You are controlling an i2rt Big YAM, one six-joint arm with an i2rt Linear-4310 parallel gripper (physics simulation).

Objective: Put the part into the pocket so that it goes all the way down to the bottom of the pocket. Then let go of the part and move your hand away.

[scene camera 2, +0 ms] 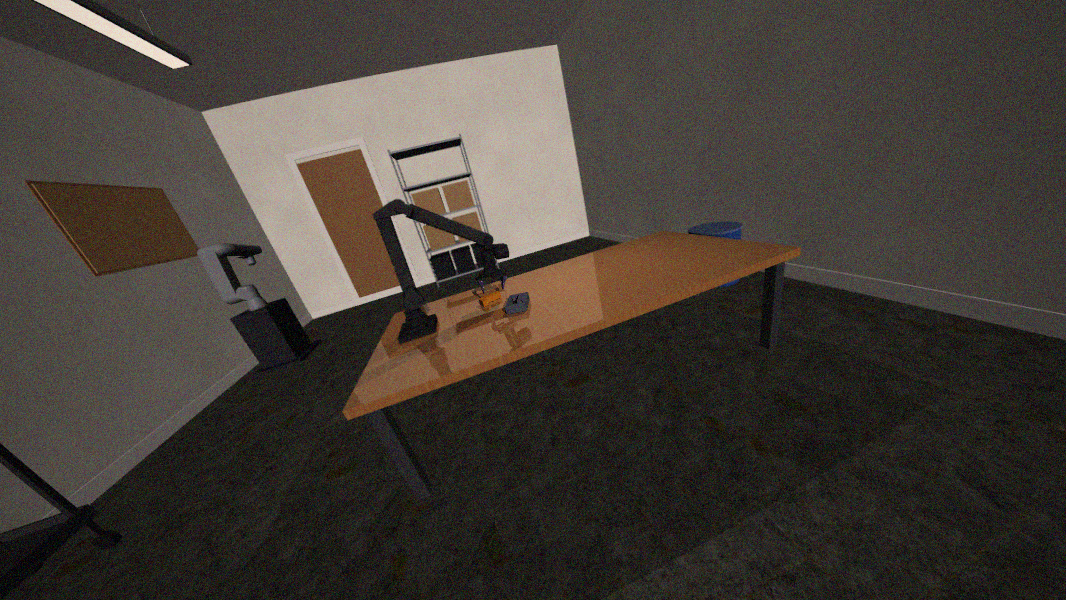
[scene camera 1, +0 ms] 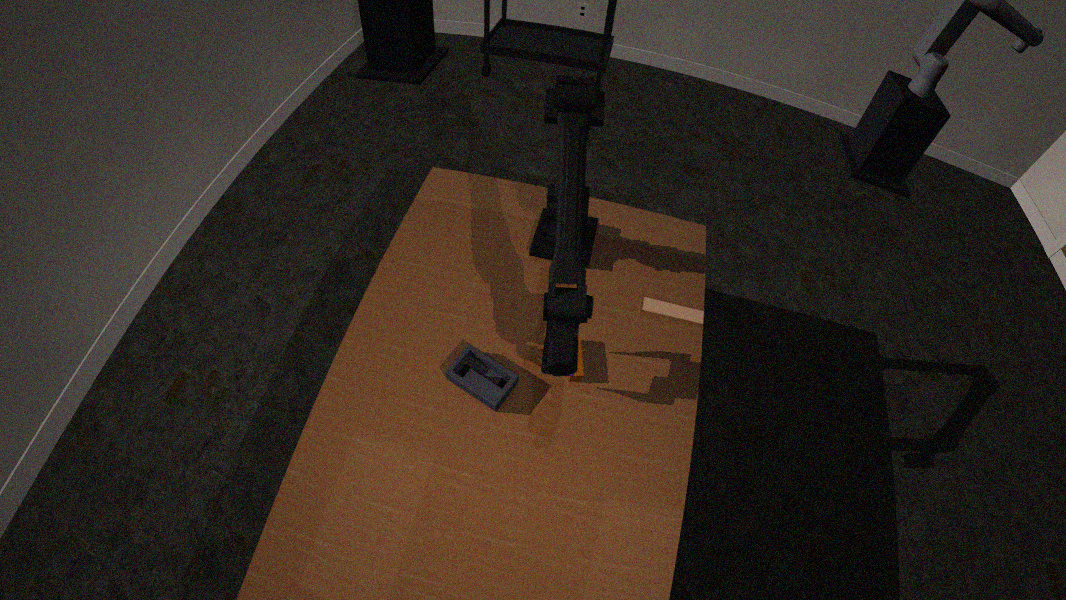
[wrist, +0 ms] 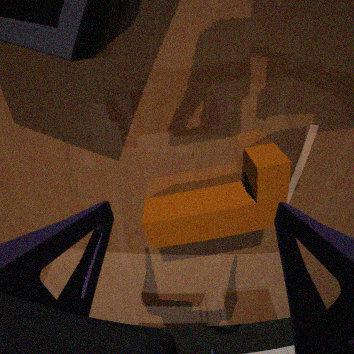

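Pixels of known places: gripper, fingertip midpoint: [scene camera 2: 493, 291] [wrist: 191, 210]; arm's base, link origin: [scene camera 2: 418, 325].
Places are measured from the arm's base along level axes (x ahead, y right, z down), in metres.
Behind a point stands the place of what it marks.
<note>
The part, an orange L-shaped block [wrist: 210, 215] {x 0.355, y -0.092, z -0.002 m} [scene camera 2: 490, 300] {x 0.347, y -0.085, z 0.020 m}, lies on the table below my gripper, its raised end at the right in the wrist view. In scene camera 1 a sliver of the orange part [scene camera 1: 580, 359] {x 0.358, y -0.116, z -0.001 m} shows beside the wrist; the rest is hidden. My gripper [wrist: 191, 210] {x 0.374, y -0.065, z -0.027 m} [scene camera 2: 492, 286] {x 0.374, y -0.065, z -0.027 m} is open and empty, its fingertips above the part, one towards each end of it. The blue-grey block with the pocket [scene camera 1: 481, 377] {x 0.467, y 0.085, z -0.008 m} [scene camera 2: 516, 304] {x 0.444, y 0.153, z -0.009 m} [wrist: 40, 35] {x 0.454, y 0.020, z -0.008 m} stands on the table, apart from the part, at the upper left in the wrist view.
The wooden table [scene camera 1: 462, 506] {x 0.754, y 0.043, z 0.028 m} [scene camera 2: 671, 260] {x 1.235, y 0.128, z 0.029 m} bears the arm's base [scene camera 2: 417, 326] {x 0.007, y 0.050, z -0.013 m}. A pale strip [scene camera 1: 672, 310] [wrist: 303, 162] lies near the table's right edge in scene camera 1. Shadows of the arm fall around the part. A blue barrel [scene camera 2: 727, 231] stands behind the table.
</note>
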